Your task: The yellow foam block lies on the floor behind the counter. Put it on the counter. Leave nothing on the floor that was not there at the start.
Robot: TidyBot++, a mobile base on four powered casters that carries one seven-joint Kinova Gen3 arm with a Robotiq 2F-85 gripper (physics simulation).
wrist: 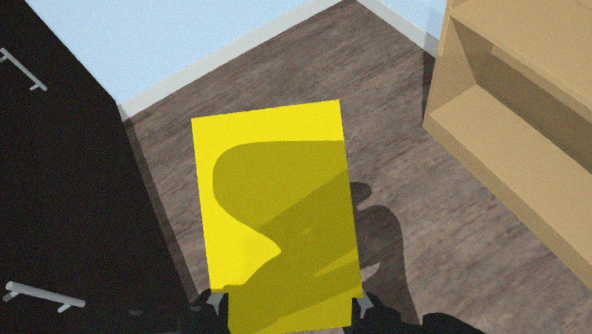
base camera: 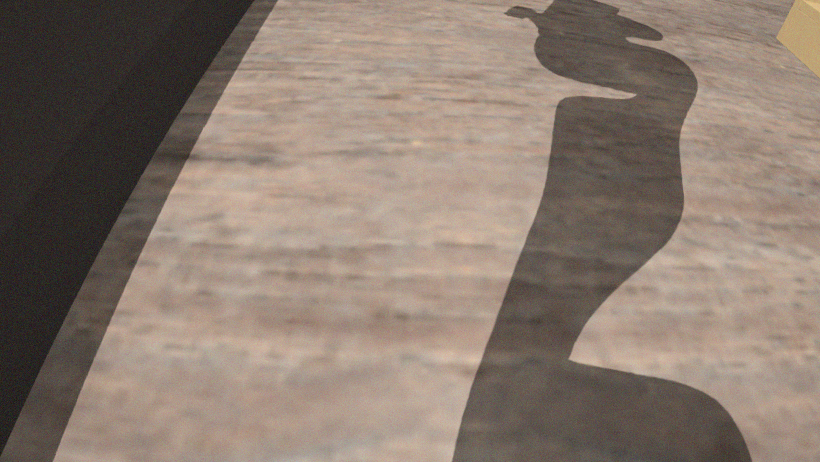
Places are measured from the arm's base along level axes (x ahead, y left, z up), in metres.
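Where they show: gripper, between the fingertips: (wrist: 289, 301).
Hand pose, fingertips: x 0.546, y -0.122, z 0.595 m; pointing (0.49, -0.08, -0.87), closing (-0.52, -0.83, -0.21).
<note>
After its pixels a point has its place.
The yellow foam block (wrist: 280, 200) @(x 0.570, y -0.143, z 0.640 m) fills the middle of the wrist view, with the arm's shadow across it. My gripper (wrist: 289, 301) @(x 0.546, y -0.122, z 0.595 m) is shut on the block, one fingertip at each side of its near end. The block is held above the floor, its far end reaching away from the fingers. The black counter (wrist: 75, 175) @(x 1.170, y 0.222, z 0.175 m) (base camera: 86, 114) @(x 0.380, y 0.227, z -0.237 m) stands at the left in both views, its dark side with silver handles showing in the wrist view. The counter's top does not clearly show. The block and the gripper do not show directly in the base camera view.
A light wooden shelf unit (wrist: 505, 205) @(x 0.634, y -0.813, z -0.391 m) (base camera: 806, 40) @(x 0.972, y -0.815, z -0.357 m) stands on the right. Blue walls with a pale skirting board (wrist: 235, 50) @(x 1.978, y -0.407, z -0.358 m) meet in a corner ahead. The wood floor (base camera: 344, 229) @(x 0.426, y 0.048, z -0.396 m) (wrist: 310, 65) @(x 1.655, y -0.658, z -0.397 m) runs between counter and shelf unit, with the arm's shadow on it.
</note>
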